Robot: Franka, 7 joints.
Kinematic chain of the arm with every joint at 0, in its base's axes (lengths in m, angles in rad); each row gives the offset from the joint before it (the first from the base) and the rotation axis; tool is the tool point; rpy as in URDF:
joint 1: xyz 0 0 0.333 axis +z
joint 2: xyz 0 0 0 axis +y
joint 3: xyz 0 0 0.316 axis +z
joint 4: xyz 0.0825 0 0 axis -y
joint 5: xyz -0.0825 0 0.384 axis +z
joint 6: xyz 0 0 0 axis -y
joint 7: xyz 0.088 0 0 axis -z
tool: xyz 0 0 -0.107 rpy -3.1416 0 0
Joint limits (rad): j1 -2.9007..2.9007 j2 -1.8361..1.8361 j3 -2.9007..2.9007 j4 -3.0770..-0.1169 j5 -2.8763..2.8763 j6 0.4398..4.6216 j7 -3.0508..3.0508
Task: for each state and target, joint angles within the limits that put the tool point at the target. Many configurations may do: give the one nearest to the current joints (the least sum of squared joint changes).
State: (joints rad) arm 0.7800 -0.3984 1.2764 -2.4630 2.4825 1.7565 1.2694
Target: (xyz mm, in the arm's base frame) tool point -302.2 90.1 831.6
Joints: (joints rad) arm 1.2936 -1.2234 0.4945 -2.2251 2.6038 1.5794 1.2694
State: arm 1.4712 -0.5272 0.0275 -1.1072 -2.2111 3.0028 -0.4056
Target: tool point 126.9 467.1 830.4
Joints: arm 1.3384 -0.2147 -0.1335 -1.4966 -2.2779 3.0737 -0.4056
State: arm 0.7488 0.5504 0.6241 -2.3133 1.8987 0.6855 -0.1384
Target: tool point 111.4 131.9 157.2
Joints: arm 0.3126 0.8088 -0.1720 -3.0770 1.7453 0.5504 -0.1384
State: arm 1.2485 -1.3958 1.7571 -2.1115 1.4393 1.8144 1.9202
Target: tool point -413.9 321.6 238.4
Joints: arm 0.7681 -1.4719 1.6300 -2.2322 1.4335 1.9133 1.9202
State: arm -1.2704 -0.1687 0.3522 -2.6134 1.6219 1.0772 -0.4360
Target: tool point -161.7 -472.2 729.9
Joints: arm -1.8281 -0.1711 -0.2731 -1.8619 1.9164 1.3621 -0.4360
